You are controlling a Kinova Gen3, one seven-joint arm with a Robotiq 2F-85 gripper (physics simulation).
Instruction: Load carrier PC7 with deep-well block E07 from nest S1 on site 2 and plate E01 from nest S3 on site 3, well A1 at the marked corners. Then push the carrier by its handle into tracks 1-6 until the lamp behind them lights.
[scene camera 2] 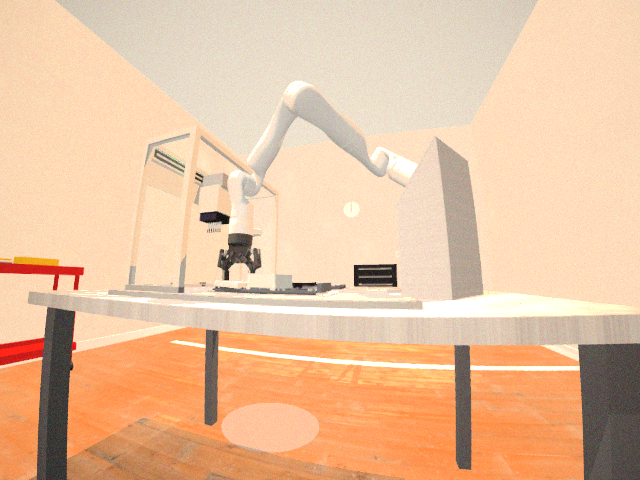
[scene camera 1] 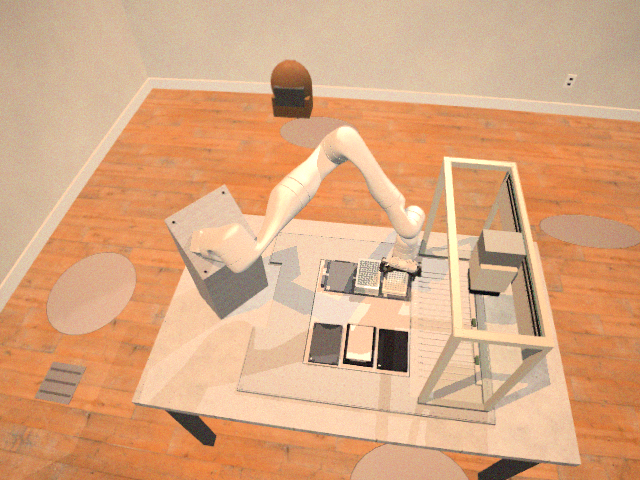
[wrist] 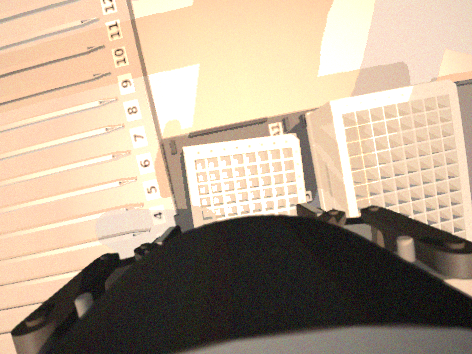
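Seen in the pictures: gripper, fingertip midpoint: (scene camera 2: 237,282) (scene camera 1: 398,278); arm's base at its link origin: (scene camera 2: 436,189).
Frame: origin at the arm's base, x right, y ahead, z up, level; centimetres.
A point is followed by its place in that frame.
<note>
The carrier (scene camera 1: 339,276) @[x 1.2, y 41.7, z -31.0 cm] (scene camera 2: 294,291) @[x -5.0, y 44.7, z -31.1 cm] (wrist: 310,171) @[x 8.4, y 55.0, z -30.9 cm] lies flat at the back of the work area, its narrow handle end to the left in the first scene view. The taller deep-well block (scene camera 1: 368,274) @[x 5.3, y 51.3, z -26.9 cm] (scene camera 2: 276,281) @[x -1.2, y 49.5, z -28.7 cm] (wrist: 405,155) @[x 6.5, y 49.9, z -27.7 cm] sits on its middle. A low pale plate (scene camera 1: 395,284) @[x 10.3, y 60.1, z -29.3 cm] (scene camera 2: 224,283) @[x 2.3, y 64.3, z -29.5 cm] (wrist: 245,180) @[x 10.8, y 59.8, z -29.5 cm] sits on its right part, near the tracks. An A1 label (wrist: 275,129) @[x 12.7, y 55.6, z -30.9 cm] shows beside the plate. My gripper (scene camera 1: 401,266) @[x 8.1, y 62.0, z -29.4 cm] (scene camera 2: 239,272) @[x 8.1, y 62.0, z -29.4 cm] (wrist: 240,227) @[x 8.1, y 62.0, z -29.4 cm] is open and empty, low over the plate, with one finger on each side. Part of the plate is hidden by the gripper.
Numbered tracks (scene camera 1: 433,330) @[x 29.3, y 67.7, z -32.0 cm] (wrist: 65,190) @[x 18.2, y 73.1, z -32.0 cm] run right under a tall frame (scene camera 1: 451,248) @[x 29.3, y 62.7, z 16.0 cm] (scene camera 2: 189,206) @[x -2.2, y 74.0, z -8.8 cm] with a hanging pipetting head (scene camera 1: 491,273) @[x 33.1, y 74.9, z 6.1 cm] (scene camera 2: 214,198) @[x 23.6, y 76.8, z 2.6 cm]. In front stand a dark grey nest (scene camera 1: 325,343) @[x 26.0, y 30.7, z -30.8 cm], a pale plate (scene camera 1: 360,341) @[x 28.5, y 42.0, z -29.4 cm] on a black nest, and another black nest (scene camera 1: 392,350) @[x 33.4, y 51.6, z -30.8 cm].
</note>
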